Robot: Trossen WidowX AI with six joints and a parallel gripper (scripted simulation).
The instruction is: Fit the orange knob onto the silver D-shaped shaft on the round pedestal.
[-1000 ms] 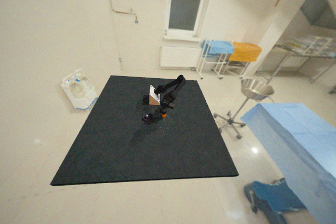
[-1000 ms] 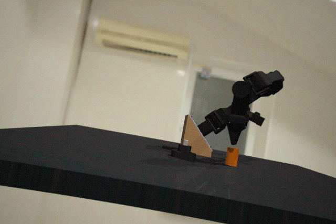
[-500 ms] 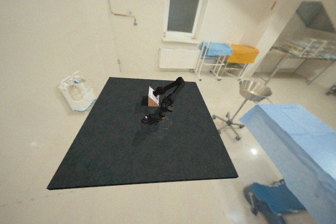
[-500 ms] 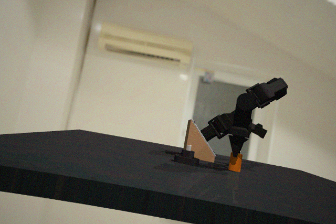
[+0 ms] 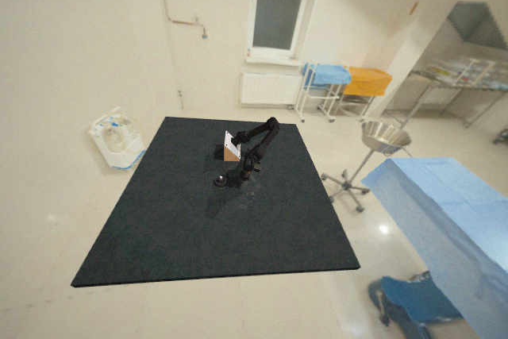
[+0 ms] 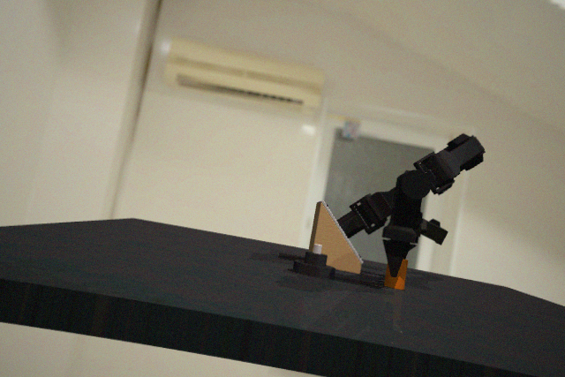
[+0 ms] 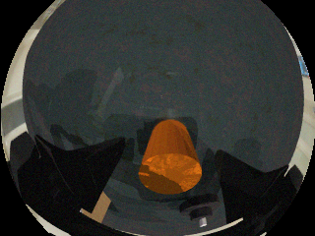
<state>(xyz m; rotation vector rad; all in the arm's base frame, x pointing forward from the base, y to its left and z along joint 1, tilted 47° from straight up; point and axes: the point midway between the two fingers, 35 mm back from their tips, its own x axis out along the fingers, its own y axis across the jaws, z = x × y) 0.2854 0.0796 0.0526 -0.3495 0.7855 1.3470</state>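
My gripper tip is 2 cm below the orange knob. From my gripper tip the other things lie so: round black pedestal (17 cm to the right, 4 cm ahead, 1 cm above).
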